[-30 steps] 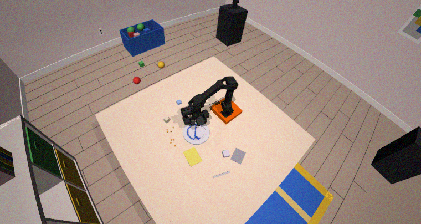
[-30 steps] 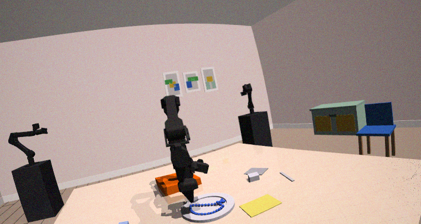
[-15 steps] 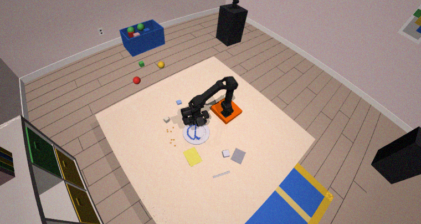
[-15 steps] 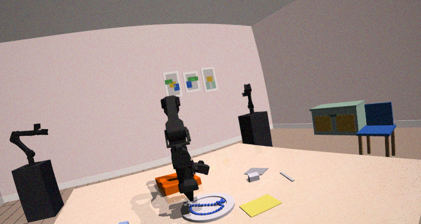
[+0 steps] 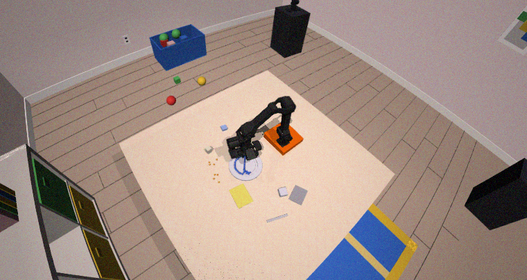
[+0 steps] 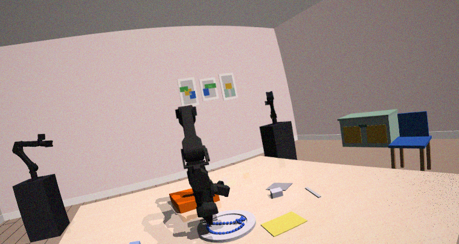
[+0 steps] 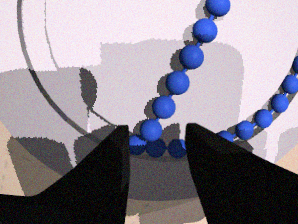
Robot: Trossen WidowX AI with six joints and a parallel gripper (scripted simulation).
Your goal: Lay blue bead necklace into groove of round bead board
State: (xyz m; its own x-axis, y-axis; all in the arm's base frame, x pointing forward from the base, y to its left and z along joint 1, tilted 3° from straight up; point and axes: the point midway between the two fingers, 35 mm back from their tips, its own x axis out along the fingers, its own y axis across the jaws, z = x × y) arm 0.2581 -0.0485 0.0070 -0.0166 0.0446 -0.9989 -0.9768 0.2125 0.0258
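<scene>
The round bead board lies 20 mm ahead of my gripper tip, 50 mm to the left of it and 10 mm below it. From my gripper tip the other things lie so: yellow sheet: 150 mm ahead, 190 mm to the left, 20 mm below; then pale cube: 160 mm ahead, 160 mm to the right; then blue cube: 10 mm behind, 270 mm to the right, 10 mm below.
</scene>
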